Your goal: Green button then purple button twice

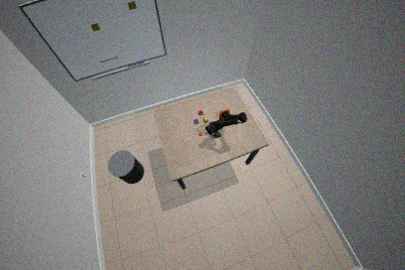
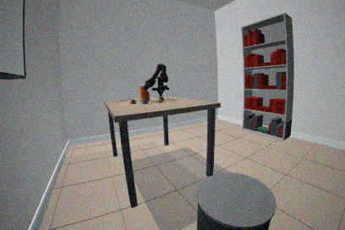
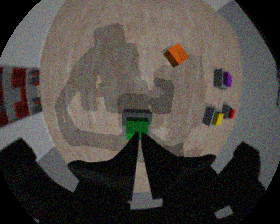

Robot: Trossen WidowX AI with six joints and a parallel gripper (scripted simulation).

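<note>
Right now my gripper tip is 1 cm above the green button. From my gripper tip the other things lie so: orange block (13 cm ahead, 8 cm to the right, 3 cm below); purple button (24 cm to the right, 10 cm ahead, 1 cm below).
</note>
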